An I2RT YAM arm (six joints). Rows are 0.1 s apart.
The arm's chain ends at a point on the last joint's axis. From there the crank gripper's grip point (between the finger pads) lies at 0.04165 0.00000 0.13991 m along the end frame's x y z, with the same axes.
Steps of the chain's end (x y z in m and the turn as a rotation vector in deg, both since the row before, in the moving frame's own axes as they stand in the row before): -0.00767 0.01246 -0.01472 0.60 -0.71 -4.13; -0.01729 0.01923 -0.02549 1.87 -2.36 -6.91; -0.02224 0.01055 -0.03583 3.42 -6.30 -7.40; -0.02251 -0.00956 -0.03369 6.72 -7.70 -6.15; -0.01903 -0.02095 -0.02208 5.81 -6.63 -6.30; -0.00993 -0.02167 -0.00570 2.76 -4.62 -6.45; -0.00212 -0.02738 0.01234 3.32 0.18 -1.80; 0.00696 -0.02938 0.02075 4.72 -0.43 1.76
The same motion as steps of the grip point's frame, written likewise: -0.00957 0.00806 -0.01424 0.60 -0.71 -4.13; -0.02365 0.00999 -0.02405 1.87 -2.36 -6.91; -0.03868 -0.00225 -0.03253 3.42 -6.30 -7.40; -0.04267 -0.02961 -0.03061 6.72 -7.70 -6.15; -0.03643 -0.03896 -0.01917 5.81 -6.63 -6.30; -0.02195 -0.03250 -0.00308 2.76 -4.62 -6.45; -0.00183 -0.03679 0.01194 3.32 0.18 -1.80; 0.00607 -0.03964 0.02064 4.72 -0.43 1.76
